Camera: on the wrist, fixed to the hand. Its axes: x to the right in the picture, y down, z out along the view.
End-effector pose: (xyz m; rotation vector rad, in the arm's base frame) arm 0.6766 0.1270 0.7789 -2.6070 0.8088 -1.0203
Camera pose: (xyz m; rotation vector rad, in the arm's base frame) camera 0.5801 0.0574 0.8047 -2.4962 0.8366 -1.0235
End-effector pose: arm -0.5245 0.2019 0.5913 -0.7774 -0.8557 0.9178
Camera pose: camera -0.4812 0.2156 0.4784 -0.7470 -0.7867 1.0005
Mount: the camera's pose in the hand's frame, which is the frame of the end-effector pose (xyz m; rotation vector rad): -0.0045 0.0867 -0.0853 0.0763 0.0083 0.0672
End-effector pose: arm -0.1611 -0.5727 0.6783 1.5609 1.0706 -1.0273
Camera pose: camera -0.0690 -0.5049 0.7200 1.6526 0.9880 -1.0271
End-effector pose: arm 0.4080 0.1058 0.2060 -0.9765 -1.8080 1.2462
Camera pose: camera 0.5003 0.1576 0.1460 -1.0054 -1.7209 1.3403
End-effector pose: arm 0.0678 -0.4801 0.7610 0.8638 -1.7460 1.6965
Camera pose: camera 0.0002 -0.3950 0.7061 0.8385 -1.7324 1.8181
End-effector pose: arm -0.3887 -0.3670 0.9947 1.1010 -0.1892 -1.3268
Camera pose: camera -0.2743 -0.3310 1.0153 1.1545 -0.2704 -1.2635
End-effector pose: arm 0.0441 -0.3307 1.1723 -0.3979 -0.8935 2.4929
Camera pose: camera 0.0551 -0.3477 1.0523 -0.4189 -0.7912 2.5757
